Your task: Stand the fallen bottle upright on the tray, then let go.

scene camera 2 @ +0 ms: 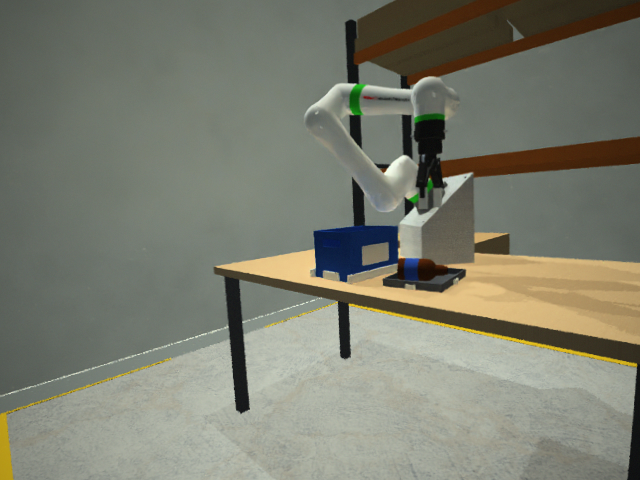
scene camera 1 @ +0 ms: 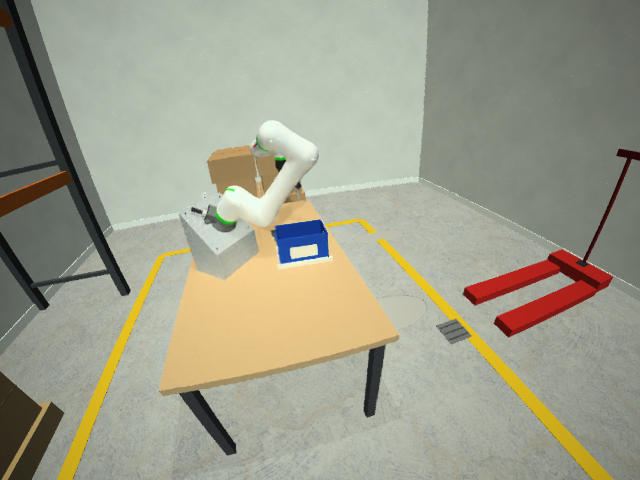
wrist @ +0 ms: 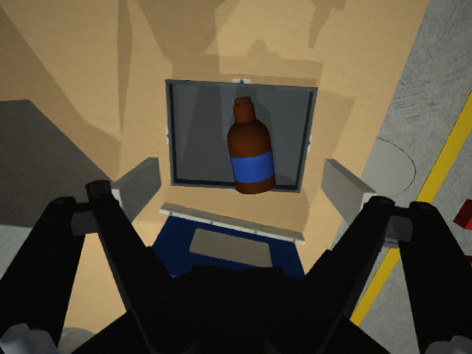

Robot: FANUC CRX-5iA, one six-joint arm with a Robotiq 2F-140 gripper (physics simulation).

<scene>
I see my gripper (scene camera 2: 430,208).
My gripper also shows in the wrist view (wrist: 240,172).
</scene>
